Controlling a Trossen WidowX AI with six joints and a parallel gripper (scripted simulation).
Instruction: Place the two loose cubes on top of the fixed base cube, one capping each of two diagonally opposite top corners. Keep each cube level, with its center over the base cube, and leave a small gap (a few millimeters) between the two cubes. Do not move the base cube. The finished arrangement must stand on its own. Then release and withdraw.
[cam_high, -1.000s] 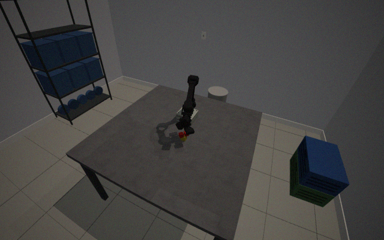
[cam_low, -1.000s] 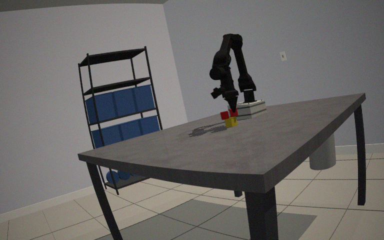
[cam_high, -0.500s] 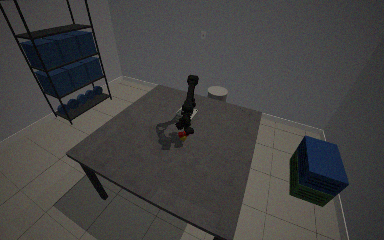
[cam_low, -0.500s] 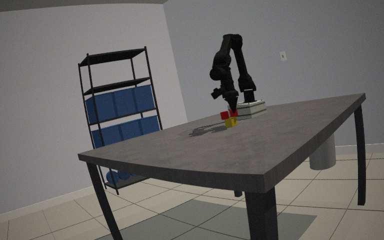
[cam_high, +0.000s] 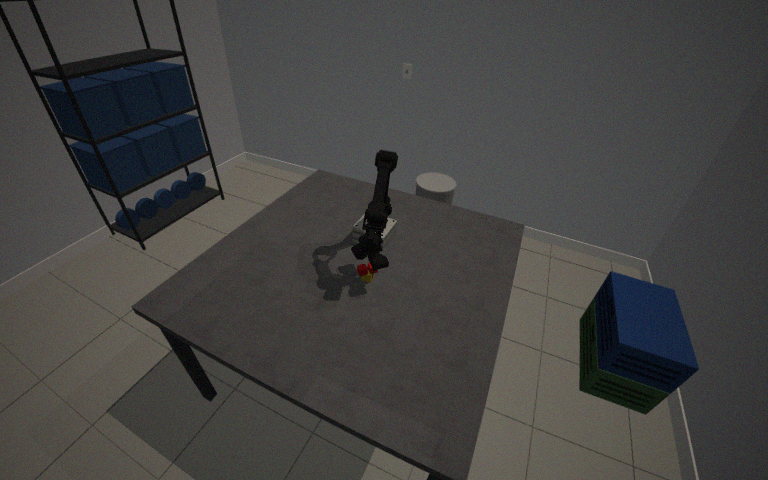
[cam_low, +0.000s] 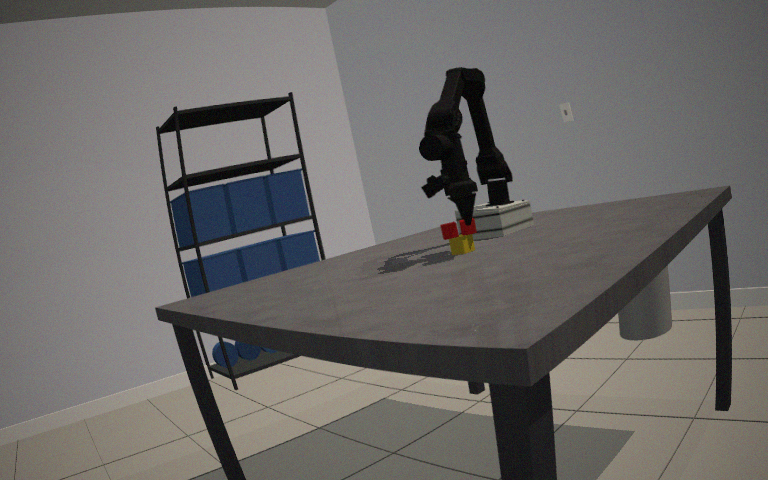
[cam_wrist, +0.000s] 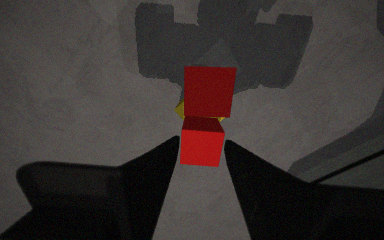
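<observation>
Right now the red cube is 30 mm to the right of my gripper tip and 30 mm ahead of it. Also, from my gripper tip: yellow cube 40 mm below, 20 mm to the right, 20 mm ahead.
</observation>
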